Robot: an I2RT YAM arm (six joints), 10 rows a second.
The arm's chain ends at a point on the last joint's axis. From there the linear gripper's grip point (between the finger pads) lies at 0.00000 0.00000 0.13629 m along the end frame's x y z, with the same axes.
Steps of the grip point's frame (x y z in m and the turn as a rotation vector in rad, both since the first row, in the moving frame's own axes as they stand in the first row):
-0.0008, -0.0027, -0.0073, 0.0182, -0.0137, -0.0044
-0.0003, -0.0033, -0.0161, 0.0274, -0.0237, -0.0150
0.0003, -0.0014, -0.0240, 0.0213, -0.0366, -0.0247
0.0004, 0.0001, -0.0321, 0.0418, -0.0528, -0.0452
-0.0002, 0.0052, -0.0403, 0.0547, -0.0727, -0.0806
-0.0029, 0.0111, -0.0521, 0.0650, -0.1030, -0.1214
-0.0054, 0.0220, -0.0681, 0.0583, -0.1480, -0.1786
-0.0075, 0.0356, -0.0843, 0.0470, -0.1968, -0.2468
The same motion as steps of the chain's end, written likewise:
0.0011, -0.0002, -0.0073, 0.0182, -0.0137, -0.0044
0.0030, 0.0004, -0.0160, 0.0274, -0.0237, -0.0150
0.0053, 0.0014, -0.0239, 0.0213, -0.0366, -0.0247
0.0077, 0.0056, -0.0318, 0.0418, -0.0528, -0.0452
0.0100, 0.0122, -0.0397, 0.0547, -0.0727, -0.0806
0.0116, 0.0191, -0.0511, 0.0650, -0.1030, -0.1214
0.0153, 0.0281, -0.0664, 0.0583, -0.1480, -0.1786
0.0197, 0.0386, -0.0815, 0.0470, -0.1968, -0.2468

